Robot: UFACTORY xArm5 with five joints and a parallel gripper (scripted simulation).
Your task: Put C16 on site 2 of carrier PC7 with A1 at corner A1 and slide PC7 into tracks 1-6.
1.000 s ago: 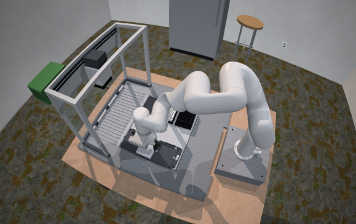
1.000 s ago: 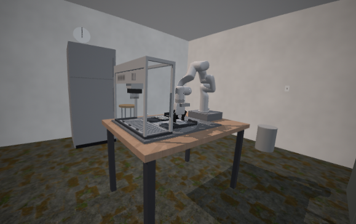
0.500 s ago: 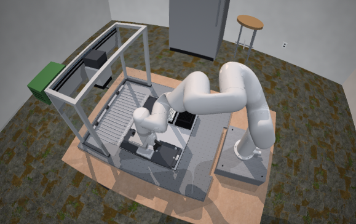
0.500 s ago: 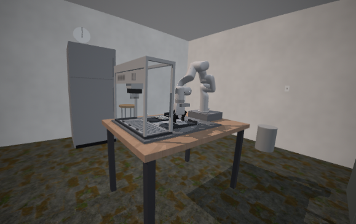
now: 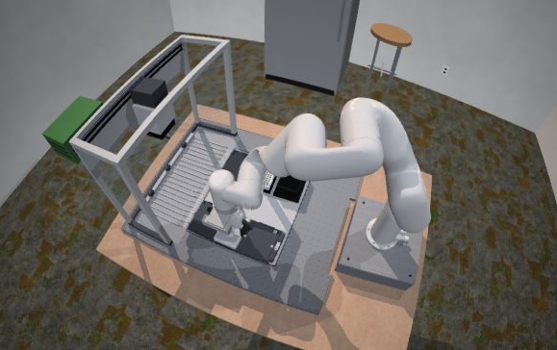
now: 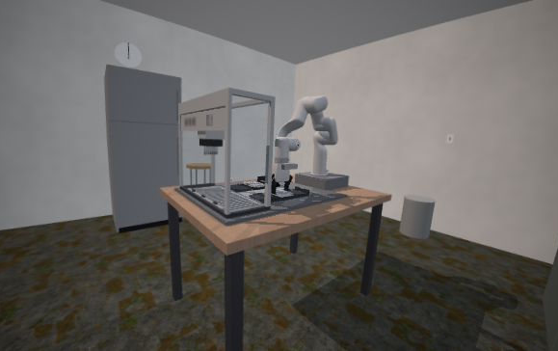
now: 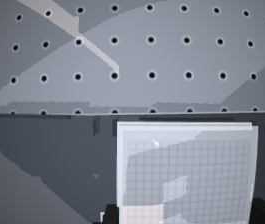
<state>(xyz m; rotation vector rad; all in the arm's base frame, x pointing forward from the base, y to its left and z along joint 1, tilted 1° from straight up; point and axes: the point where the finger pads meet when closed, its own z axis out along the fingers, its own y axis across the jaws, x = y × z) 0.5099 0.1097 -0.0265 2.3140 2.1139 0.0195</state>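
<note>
Now: the plate carrier PC7 2 cm below my hand and 1 cm behind it. Also, from my hand: frame post: 22 cm above, 20 cm ahead, 13 cm to the left; then black deep-well block: 26 cm to the right, 14 cm behind.
</note>
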